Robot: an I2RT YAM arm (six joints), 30 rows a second.
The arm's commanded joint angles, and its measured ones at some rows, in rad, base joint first. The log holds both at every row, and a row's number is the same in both.
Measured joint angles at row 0:
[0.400 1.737 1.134 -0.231 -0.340 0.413]
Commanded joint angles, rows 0 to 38:
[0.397 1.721 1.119 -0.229 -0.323 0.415]
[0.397 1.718 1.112 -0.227 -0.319 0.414]
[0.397 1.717 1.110 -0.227 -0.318 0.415]
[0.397 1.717 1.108 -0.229 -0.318 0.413]
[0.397 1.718 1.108 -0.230 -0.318 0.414]
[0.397 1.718 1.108 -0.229 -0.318 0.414]
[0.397 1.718 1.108 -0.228 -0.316 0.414]
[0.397 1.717 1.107 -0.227 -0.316 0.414]
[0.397 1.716 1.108 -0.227 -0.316 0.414]
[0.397 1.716 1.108 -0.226 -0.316 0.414]
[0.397 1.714 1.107 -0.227 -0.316 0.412]
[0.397 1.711 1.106 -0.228 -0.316 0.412]
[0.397 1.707 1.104 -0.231 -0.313 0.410]
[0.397 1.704 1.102 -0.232 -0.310 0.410]
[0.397 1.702 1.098 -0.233 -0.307 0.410]
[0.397 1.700 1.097 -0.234 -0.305 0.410]
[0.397 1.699 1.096 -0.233 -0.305 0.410]
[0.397 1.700 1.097 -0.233 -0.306 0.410]
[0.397 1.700 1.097 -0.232 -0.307 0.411]
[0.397 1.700 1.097 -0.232 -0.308 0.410]
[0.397 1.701 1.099 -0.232 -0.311 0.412]
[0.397 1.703 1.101 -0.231 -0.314 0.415]
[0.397 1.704 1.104 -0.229 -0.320 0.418]
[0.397 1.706 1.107 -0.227 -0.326 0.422]
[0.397 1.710 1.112 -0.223 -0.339 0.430]
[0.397 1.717 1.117 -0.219 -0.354 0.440]
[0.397 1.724 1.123 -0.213 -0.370 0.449]
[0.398 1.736 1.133 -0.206 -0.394 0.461]
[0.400 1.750 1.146 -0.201 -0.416 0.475]
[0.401 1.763 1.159 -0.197 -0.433 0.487]
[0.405 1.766 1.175 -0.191 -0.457 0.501]
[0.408 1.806 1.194 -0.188 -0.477 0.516]
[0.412 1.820 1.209 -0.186 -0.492 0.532]
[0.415 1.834 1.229 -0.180 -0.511 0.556]
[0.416 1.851 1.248 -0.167 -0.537 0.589]
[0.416 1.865 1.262 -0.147 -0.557 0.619]
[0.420 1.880 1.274 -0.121 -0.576 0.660]
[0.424 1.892 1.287 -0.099 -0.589 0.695]
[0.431 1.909 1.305 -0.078 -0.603 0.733]
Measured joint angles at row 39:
[0.416 1.877 1.263 -0.156 -0.523 0.607]
